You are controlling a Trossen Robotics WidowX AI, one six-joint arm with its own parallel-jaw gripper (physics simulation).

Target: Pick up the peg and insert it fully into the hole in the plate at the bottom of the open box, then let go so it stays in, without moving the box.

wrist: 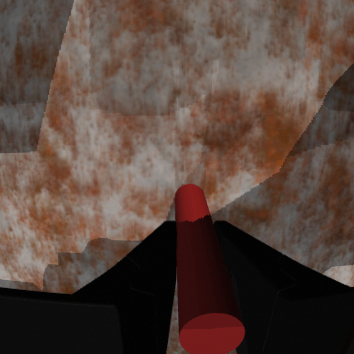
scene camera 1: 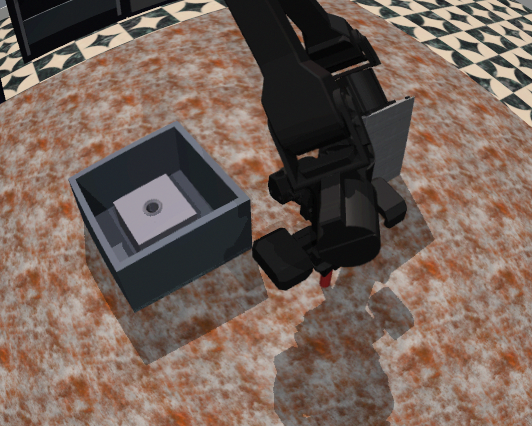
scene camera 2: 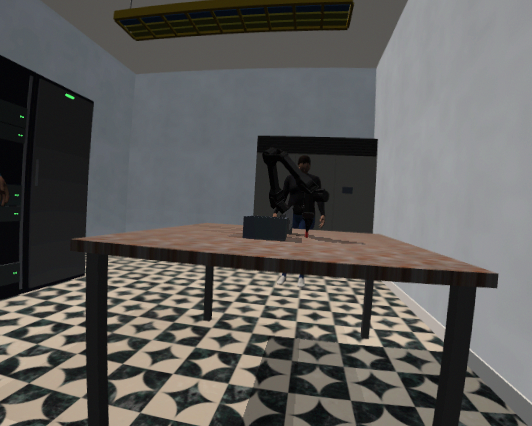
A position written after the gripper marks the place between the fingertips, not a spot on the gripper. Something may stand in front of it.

Note:
In view: the gripper (scene camera 1: 327, 271) and a dark grey box (scene camera 1: 223, 231).
The dark grey box is seen too in scene camera 2 (scene camera 2: 254, 227). The gripper also shows in the wrist view (wrist: 194, 231). The wrist view does not show the dark grey box: it is out of frame.

